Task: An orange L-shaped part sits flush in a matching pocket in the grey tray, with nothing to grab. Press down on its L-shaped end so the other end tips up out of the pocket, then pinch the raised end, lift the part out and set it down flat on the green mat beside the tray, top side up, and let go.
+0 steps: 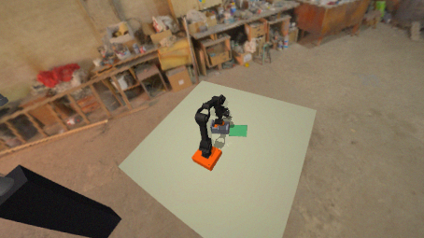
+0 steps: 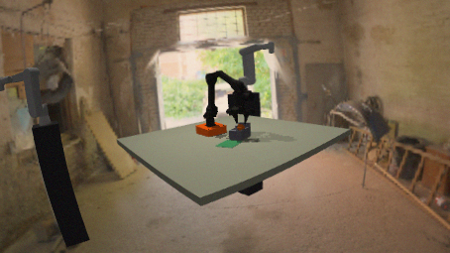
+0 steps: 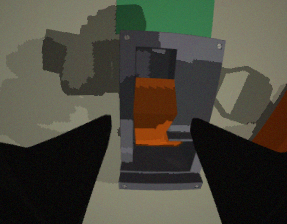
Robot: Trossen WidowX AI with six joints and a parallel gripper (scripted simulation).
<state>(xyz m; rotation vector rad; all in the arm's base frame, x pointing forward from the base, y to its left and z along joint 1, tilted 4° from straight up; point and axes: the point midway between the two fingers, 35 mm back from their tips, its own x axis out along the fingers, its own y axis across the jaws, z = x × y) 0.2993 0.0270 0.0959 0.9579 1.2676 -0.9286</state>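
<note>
My gripper tip is now 6 cm above the orange L-shaped part, 3 cm to the right of it and 3 cm past it. From my gripper tip the other things lie so: green mat: 14 cm to the right, 11 cm below, 3 cm ahead.
</note>
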